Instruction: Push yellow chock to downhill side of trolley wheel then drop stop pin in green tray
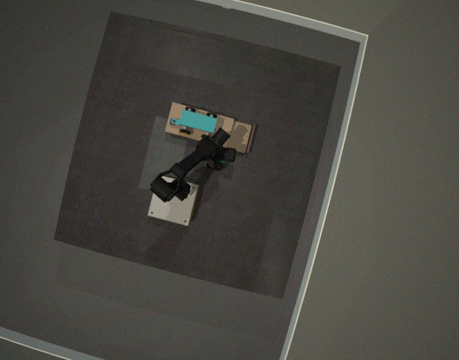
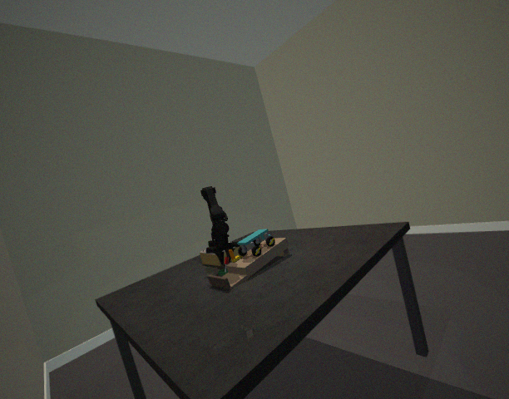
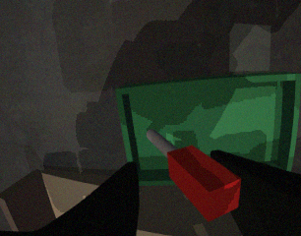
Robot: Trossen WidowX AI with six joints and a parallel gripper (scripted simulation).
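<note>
The red-headed stop pin is right at my gripper tip. The rest, counted from my gripper tip: teal trolley: 14 cm to the left, 11 cm ahead, 6 cm above; raised end wall: 13 cm to the right, 13 cm ahead, 2 cm below; yellow chock: 6 cm ahead, 4 cm to the left, 3 cm above.
</note>
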